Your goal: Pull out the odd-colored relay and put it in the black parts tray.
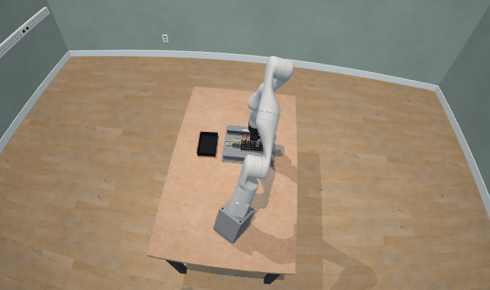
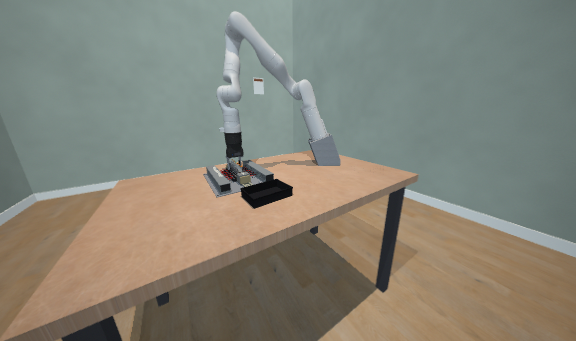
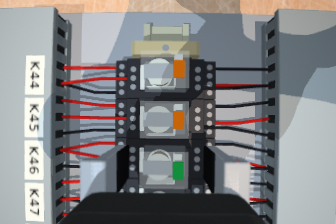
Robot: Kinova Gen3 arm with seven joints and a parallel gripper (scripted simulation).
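Right now my hand is 5 cm to the right of the relay panel and 3 cm above it. The rest, counted from my hand: black parts tray 30 cm to the left, 4 cm below.
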